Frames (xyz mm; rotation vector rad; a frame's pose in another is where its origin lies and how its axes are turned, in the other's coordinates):
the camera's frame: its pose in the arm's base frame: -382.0 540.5 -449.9 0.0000 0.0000 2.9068
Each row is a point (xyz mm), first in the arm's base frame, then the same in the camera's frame.
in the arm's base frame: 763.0 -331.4 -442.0
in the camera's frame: -1316.4 581.6 7.9
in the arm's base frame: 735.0 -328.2 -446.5
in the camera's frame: -1288.4 585.0 3.4
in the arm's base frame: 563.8 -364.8 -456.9
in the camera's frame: -1130.5 660.4 -7.0
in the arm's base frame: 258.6 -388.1 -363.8
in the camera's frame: -839.1 754.1 86.1
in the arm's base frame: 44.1 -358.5 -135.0
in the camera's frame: -623.6 775.2 314.9
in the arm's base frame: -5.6 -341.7 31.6
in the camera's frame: -571.3 770.4 481.5
